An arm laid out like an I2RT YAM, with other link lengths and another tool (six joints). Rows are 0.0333 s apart.
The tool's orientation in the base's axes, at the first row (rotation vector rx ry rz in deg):
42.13 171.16 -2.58
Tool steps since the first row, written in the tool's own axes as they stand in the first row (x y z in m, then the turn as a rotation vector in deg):
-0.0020 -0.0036 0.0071 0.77 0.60 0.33
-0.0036 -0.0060 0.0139 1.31 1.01 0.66
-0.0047 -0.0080 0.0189 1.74 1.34 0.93
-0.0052 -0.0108 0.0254 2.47 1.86 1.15
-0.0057 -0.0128 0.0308 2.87 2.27 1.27
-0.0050 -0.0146 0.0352 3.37 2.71 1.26
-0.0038 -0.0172 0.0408 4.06 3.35 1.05
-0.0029 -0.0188 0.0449 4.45 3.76 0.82
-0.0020 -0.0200 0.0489 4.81 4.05 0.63
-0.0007 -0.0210 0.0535 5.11 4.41 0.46
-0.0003 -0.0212 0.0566 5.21 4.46 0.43
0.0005 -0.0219 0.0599 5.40 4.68 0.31
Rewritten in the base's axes. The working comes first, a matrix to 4 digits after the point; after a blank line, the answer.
The tool's axes in the first row as the columns of a matrix, in the base's axes (used below as rounded here):
-0.8838 0.4645 0.0559
0.4626 0.8855 -0.0439
-0.0699 -0.0129 -0.9975

0.0005 -0.0044 -0.0069 -0.38 0.87 -0.39
0.0012 -0.0076 -0.0135 -0.65 1.47 -0.76
0.0015 -0.0101 -0.0184 -0.86 1.95 -1.07
0.0010 -0.0131 -0.0248 -1.25 2.74 -1.34
0.0008 -0.0153 -0.0302 -1.41 3.28 -1.50
-0.0004 -0.0168 -0.0346 -1.65 3.90 -1.53
-0.0024 -0.0188 -0.0402 -1.97 4.80 -1.37
-0.0037 -0.0200 -0.0443 -2.14 5.35 -1.18
-0.0048 -0.0208 -0.0484 -2.33 5.78 -1.02
-0.0061 -0.0213 -0.0530 -2.44 6.25 -0.87
-0.0064 -0.0214 -0.0562 -2.51 6.34 -0.85
-0.0073 -0.0218 -0.0595 -2.58 6.63 -0.75

